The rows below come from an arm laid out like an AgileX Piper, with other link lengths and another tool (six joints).
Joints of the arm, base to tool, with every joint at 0 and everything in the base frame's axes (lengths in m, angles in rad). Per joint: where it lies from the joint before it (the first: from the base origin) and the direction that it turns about. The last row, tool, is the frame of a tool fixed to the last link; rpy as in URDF.
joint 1: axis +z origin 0 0 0.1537
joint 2: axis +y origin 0 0 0
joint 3: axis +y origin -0.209 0 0.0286
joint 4: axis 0.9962 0 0.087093 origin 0.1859 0 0.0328
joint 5: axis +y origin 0 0 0
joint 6: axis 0.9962 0 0.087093 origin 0.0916 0 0.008
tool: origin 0.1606 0.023 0 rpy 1.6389 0.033 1.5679
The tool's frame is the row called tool.
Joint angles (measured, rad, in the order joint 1, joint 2, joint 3, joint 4, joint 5, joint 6), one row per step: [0.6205 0.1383 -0.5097 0.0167 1.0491 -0.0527]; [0.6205 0.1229 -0.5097 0.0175 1.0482 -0.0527]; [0.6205 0.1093 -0.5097 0.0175 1.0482 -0.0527]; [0.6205 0.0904 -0.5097 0.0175 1.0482 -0.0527]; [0.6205 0.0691 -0.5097 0.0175 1.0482 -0.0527]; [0.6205 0.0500 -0.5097 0.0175 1.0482 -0.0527]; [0.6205 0.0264 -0.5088 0.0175 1.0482 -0.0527]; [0.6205 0.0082 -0.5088 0.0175 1.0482 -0.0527]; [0.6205 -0.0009 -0.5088 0.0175 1.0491 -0.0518]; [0.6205 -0.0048 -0.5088 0.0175 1.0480 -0.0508]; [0.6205 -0.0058 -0.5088 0.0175 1.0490 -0.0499]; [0.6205 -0.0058 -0.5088 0.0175 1.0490 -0.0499]
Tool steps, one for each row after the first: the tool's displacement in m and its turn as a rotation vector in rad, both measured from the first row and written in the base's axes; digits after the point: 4 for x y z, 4 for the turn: [-0.0001 0.0002 0.0026 0.0101 -0.0128 0.0003]; [-0.0001 0.0001 0.0048 0.0180 -0.0239 0.0004]; [-0.0003 0.0000 0.0078 0.0290 -0.0393 0.0004]; [-0.0005 -0.0001 0.0112 0.0413 -0.0566 0.0004]; [-0.0007 -0.0003 0.0142 0.0524 -0.0722 0.0004]; [-0.0011 -0.0006 0.0176 0.0656 -0.0906 0.0004]; [-0.0014 -0.0008 0.0205 0.0762 -0.1054 0.0004]; [-0.0017 -0.0010 0.0217 0.0816 -0.1117 0.0000]; [-0.0016 -0.0009 0.0226 0.0852 -0.1152 -0.0006]; [-0.0018 -0.0010 0.0226 0.0858 -0.1147 -0.0010]; [-0.0018 -0.0010 0.0226 0.0858 -0.1147 -0.0010]
